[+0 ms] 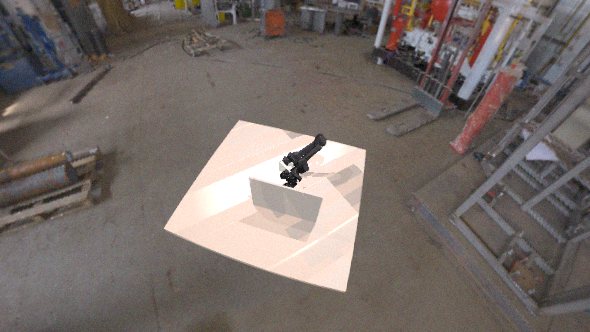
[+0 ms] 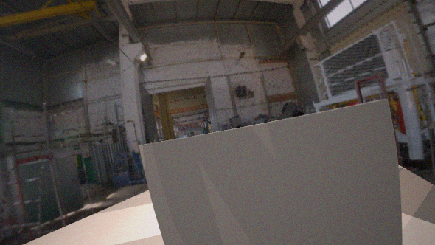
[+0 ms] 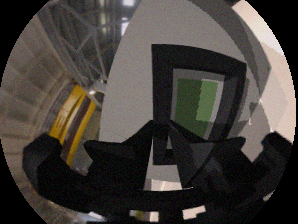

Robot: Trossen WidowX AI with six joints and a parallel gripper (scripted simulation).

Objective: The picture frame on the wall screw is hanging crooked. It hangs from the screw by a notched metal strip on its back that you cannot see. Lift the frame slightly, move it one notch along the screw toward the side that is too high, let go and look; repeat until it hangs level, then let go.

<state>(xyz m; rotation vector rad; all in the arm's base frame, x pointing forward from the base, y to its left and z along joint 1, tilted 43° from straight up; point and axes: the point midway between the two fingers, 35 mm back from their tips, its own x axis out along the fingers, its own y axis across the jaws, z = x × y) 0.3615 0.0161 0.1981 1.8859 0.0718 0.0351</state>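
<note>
My gripper tip is 50 mm above the picture frame, 20 mm to the left of it and 10 mm short of it. The rest, counted from my gripper tip: wall panel: 60 mm below, 20 mm ahead, 10 mm to the right.
</note>
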